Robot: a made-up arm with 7 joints. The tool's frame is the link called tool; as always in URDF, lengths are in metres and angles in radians. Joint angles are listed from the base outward. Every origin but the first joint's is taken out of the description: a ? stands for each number. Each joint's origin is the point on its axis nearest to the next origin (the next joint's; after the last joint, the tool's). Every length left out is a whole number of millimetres.
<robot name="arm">
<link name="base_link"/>
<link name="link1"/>
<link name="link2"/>
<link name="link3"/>
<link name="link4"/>
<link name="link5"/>
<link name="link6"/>
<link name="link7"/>
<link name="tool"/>
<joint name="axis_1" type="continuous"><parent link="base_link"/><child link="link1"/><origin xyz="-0.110 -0.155 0.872" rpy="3.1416 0.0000 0.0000"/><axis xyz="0 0 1"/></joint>
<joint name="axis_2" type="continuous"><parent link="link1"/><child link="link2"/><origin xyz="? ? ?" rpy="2.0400 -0.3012 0.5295"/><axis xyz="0 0 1"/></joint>
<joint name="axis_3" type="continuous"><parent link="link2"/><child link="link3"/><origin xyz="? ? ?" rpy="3.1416 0.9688 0.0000"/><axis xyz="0 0 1"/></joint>
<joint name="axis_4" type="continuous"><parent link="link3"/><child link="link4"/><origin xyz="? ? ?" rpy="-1.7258 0.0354 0.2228"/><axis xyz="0 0 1"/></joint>
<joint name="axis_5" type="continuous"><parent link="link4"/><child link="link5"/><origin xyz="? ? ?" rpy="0.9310 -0.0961 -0.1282"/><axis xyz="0 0 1"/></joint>
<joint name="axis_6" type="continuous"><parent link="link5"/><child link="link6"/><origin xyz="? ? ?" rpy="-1.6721 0.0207 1.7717"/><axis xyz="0 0 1"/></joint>
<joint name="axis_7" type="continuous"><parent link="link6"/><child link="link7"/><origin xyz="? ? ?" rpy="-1.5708 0.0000 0.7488"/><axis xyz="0 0 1"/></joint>
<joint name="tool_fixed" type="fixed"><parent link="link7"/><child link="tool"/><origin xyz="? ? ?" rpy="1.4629 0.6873 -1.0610"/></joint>
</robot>
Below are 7 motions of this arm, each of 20 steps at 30 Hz.
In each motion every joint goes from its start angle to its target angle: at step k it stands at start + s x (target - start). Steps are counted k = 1, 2, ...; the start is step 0. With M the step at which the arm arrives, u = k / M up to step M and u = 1 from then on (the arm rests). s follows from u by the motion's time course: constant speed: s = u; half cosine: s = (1 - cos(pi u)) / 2; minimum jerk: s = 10 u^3 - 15 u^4 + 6 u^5.
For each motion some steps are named. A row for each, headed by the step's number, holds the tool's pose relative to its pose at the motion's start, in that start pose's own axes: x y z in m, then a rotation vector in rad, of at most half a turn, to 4 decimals.
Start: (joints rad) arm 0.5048 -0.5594 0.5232 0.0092 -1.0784 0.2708 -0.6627
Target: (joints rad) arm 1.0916 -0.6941 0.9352 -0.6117 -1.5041 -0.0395 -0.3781
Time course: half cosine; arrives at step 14
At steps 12, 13, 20:
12: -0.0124 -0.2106 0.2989 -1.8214 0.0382 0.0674
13: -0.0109 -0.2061 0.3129 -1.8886 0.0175 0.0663
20: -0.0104 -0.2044 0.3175 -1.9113 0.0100 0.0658

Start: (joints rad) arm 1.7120 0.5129 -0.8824 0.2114 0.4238 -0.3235 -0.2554
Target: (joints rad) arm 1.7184 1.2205 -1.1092 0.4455 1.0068 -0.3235 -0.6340
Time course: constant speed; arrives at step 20
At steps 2, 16, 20:
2: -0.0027 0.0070 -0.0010 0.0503 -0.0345 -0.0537
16: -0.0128 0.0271 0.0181 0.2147 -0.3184 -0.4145
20: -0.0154 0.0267 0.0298 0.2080 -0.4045 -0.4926

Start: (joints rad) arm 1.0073 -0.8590 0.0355 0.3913 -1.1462 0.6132 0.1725
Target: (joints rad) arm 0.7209 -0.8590 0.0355 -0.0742 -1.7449 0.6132 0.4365
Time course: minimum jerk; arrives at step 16
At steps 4, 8, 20:
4: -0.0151 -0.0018 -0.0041 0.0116 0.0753 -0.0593
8: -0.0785 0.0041 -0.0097 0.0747 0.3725 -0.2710
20: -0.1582 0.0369 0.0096 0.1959 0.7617 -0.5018

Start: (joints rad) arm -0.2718 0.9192 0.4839 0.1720 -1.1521 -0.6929 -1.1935
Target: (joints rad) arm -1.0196 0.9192 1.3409 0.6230 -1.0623 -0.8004 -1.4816
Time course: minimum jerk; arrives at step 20
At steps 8, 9, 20:
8: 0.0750 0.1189 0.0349 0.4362 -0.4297 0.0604
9: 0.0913 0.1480 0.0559 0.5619 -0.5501 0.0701
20: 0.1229 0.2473 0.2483 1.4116 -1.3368 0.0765

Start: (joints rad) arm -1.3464 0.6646 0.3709 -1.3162 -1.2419 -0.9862 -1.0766
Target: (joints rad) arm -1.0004 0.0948 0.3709 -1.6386 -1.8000 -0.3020 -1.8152
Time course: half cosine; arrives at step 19
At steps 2, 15, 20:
2: -0.0064 0.0002 -0.0066 -0.0004 0.0249 0.0070
15: -0.2297 -0.1395 -0.0869 -0.3821 0.6152 -0.1072
20: -0.2459 -0.1705 -0.0761 -0.4814 0.6314 -0.1320

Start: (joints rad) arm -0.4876 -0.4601 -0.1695 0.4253 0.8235 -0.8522 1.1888
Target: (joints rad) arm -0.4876 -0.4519 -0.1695 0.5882 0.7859 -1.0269 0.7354
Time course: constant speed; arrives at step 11
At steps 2, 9, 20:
2: 0.0042 0.0118 -0.0011 0.0692 -0.0522 -0.0595
9: 0.0247 0.0435 0.0052 0.2831 -0.2505 -0.2787
20: 0.0315 0.0492 0.0095 0.3356 -0.3114 -0.3439

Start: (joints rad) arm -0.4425 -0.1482 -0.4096 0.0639 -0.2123 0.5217 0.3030
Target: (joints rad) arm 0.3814 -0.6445 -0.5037 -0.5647 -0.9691 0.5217 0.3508
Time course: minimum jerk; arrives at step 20
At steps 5, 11, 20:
5: -0.0402 -0.0329 -0.0020 -0.0715 0.1598 -0.1164
11: -0.2362 -0.1035 0.0824 -0.3746 0.8256 -0.7985
20: -0.3277 -0.0412 0.2005 -0.5912 1.2000 -1.5189

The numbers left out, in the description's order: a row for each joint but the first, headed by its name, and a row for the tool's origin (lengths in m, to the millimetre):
axis_2: 0.101 -0.027 0.000
axis_3: 0.095 -0.166 0.000
axis_4: 0.002 -0.095 0.000
axis_5: 0.061 0.008 0.000
axis_6: -0.054 -0.018 0.000
axis_7: 0.045 -0.111 0.000
tool: 0.157 0.090 0.000

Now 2 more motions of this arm.
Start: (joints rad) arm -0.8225 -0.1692 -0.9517 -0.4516 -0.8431 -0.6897 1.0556
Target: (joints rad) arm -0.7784 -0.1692 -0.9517 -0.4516 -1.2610 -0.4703 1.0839
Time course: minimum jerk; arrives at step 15
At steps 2, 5, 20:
2: -0.0003 -0.0005 0.0003 -0.0049 0.0071 0.0053
5: -0.0035 -0.0052 0.0029 -0.0522 0.0790 0.0580
20: -0.0146 -0.0218 0.0149 -0.2128 0.3958 0.2794

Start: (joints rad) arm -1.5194 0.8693 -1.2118 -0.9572 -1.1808 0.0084 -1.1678
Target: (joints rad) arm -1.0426 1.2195 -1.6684 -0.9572 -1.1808 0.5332 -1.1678
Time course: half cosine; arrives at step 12
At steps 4, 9, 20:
4: -0.0349 -0.0024 -0.0223 0.1483 0.2541 -0.1855
9: -0.1079 0.0302 -0.0135 0.5318 0.8537 -0.6451
20: -0.1170 0.0417 0.0013 0.6282 0.9987 -0.7553

